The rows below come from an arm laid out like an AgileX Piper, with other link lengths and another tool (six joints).
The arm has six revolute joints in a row. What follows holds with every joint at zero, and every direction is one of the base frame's. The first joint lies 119.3 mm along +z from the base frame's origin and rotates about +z. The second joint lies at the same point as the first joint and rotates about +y. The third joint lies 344.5 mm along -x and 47.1 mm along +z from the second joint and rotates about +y. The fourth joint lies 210.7 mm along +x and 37.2 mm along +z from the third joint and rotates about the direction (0.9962, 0, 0.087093). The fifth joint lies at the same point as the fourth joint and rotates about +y. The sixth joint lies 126 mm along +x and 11 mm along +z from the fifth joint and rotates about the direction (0.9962, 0, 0.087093). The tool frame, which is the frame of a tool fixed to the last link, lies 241.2 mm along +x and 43 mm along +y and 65.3 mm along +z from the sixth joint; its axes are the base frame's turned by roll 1.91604, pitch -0.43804 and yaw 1.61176 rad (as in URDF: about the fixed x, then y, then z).
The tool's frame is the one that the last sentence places.
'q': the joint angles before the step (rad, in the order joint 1, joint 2, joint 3, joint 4, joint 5, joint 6). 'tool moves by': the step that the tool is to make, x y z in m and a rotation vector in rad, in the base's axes. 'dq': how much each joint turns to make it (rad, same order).
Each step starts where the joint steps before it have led.
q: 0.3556 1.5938 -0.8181 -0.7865 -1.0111 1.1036
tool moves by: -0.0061 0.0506 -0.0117 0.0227 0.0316 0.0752
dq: 0.1251 0.1004 -0.0643 0.0724 -0.0010 -0.0272
